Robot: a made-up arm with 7 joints. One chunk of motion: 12 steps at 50 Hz.
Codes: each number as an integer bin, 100 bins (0 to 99) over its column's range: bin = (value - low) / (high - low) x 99, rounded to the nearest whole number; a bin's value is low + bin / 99 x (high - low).
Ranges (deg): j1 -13..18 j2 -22..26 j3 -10..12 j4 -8..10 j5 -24..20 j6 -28..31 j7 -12..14
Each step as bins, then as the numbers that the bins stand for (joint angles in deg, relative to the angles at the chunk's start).
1 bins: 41 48 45 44 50 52 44
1 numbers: -0.16 1.27 0.00 0.00 -1.78 2.99 -0.44
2 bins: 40 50 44 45 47 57 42
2 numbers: -0.47 2.24 -0.22 0.18 -3.11 5.97 -0.97
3 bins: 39 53 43 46 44 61 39
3 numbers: -0.79 3.70 -0.44 0.36 -4.44 8.35 -1.76
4 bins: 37 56 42 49 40 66 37
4 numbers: -1.41 5.15 -0.67 0.91 -6.22 11.33 -2.28
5 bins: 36 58 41 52 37 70 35
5 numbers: -1.73 6.12 -0.89 1.45 -7.56 13.72 -2.81
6 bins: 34 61 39 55 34 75 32
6 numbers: -2.35 7.58 -1.33 2.00 -8.89 16.70 -3.60
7 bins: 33 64 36 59 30 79 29
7 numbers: -2.67 9.03 -2.00 2.73 -10.67 19.08 -4.38
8 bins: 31 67 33 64 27 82 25
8 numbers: -3.29 10.48 -2.67 3.64 -12.00 20.87 -5.43
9 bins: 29 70 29 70 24 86 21
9 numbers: -3.92 11.94 -3.56 4.73 -13.33 23.25 -6.48
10 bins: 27 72 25 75 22 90 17
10 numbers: -4.55 12.91 -4.44 5.64 -14.22 25.64 -7.54
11 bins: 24 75 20 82 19 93 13
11 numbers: -5.48 14.36 -5.56 6.91 -15.56 27.42 -8.59
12 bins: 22 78 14 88 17 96 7
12 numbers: -6.11 15.82 -6.89 8.00 -16.44 29.21 -10.16
